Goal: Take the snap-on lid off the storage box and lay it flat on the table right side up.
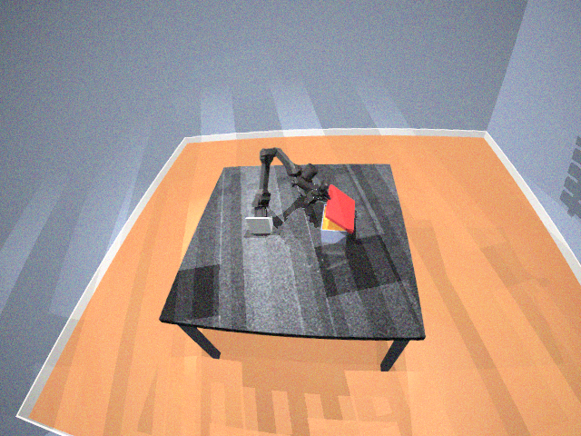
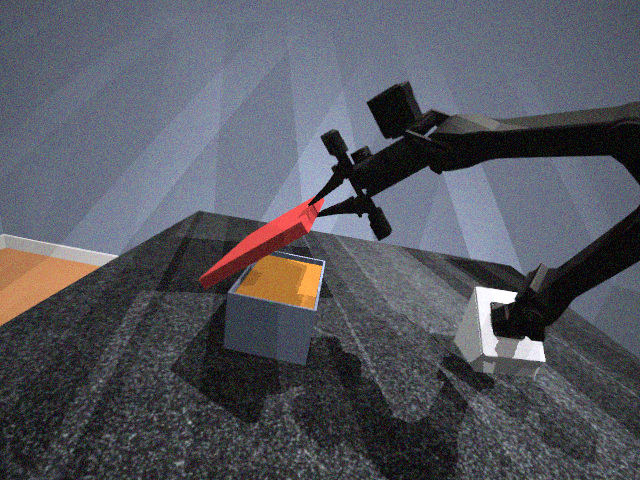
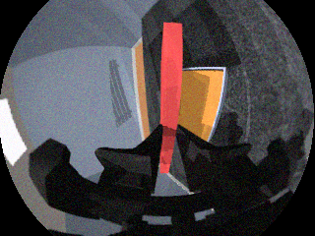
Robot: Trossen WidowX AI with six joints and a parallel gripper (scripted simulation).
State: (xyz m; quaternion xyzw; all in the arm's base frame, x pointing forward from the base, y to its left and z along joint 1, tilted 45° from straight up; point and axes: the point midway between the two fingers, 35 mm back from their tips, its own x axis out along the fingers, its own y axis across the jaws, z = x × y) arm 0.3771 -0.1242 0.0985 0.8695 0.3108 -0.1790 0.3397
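The red lid lies 6 cm ahead of my gripper tip, 1 cm to the right of it and 5 cm below it. From my gripper tip the other things lie so: grey-blue storage box (3 cm ahead, 18 cm below).
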